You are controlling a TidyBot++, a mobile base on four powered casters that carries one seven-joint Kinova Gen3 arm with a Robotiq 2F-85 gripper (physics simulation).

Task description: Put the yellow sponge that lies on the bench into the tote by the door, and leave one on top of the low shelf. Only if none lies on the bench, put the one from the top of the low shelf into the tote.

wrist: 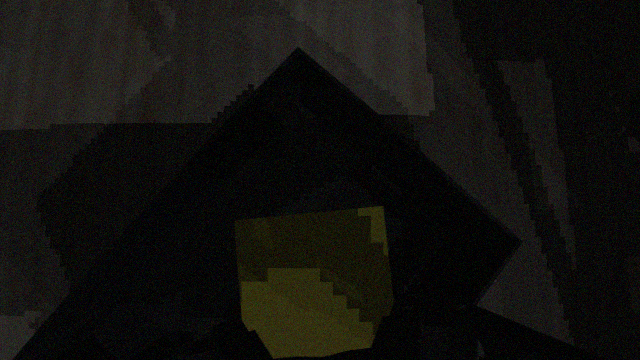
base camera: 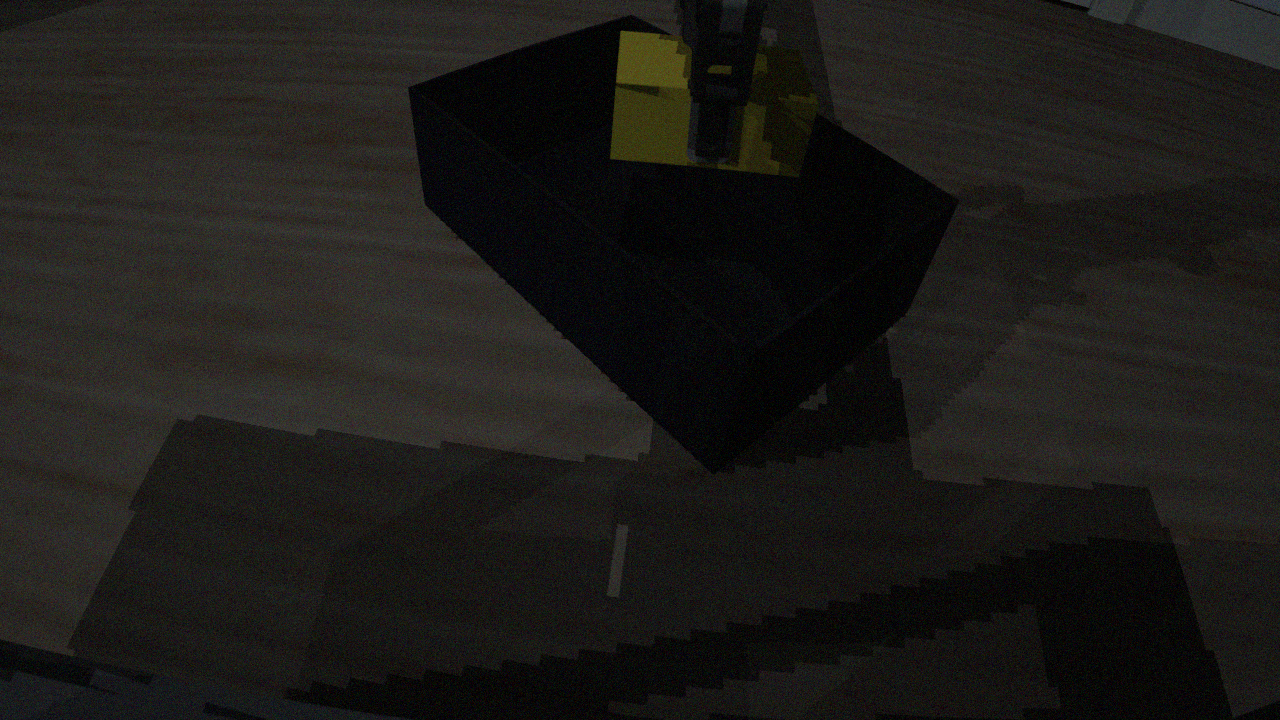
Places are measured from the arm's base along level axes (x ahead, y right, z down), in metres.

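Pixels of known places: gripper, between the fingertips: (wrist: 317, 308) (base camera: 703, 128).
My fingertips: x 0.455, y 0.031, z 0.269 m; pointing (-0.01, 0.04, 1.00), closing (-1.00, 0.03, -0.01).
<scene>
For each thing: its middle in the pictures, then the offset to it from my fingertips. Level surfaces: height alone.
- yellow sponge, middle of its body: (wrist: 318, 318) (base camera: 708, 101) dx +0.000, dy +0.000, dz -0.017 m
- dark tote, middle of its body: (base camera: 665, 196) (wrist: 267, 300) dx +0.037, dy -0.014, dz +0.077 m
- wood floor, height of its surface: dz +0.127 m
The yellow sponge (base camera: 651, 125) (wrist: 305, 310) is held upright in my gripper (base camera: 716, 147), which is shut on it. The dark tote (base camera: 537, 259) (wrist: 440, 200) stands on the floor, open at the top. In the base camera view the sponge hangs at the back part of the tote's opening, with its lower edge over or within the opening; the exact depth is hard to tell in the dark. In the wrist view the sponge shows in front of the tote's dark inside. The fingertips are mostly hidden in the wrist view. The bench and the low shelf do not show in either view.
The scene is very dark. The wood floor (base camera: 223, 295) (wrist: 60, 60) surrounds the tote, with wide shadows across it. A short pale strip (base camera: 617, 560) lies on the floor in front of the tote. A pale panel (base camera: 1190, 26) stands at the far right back.
</scene>
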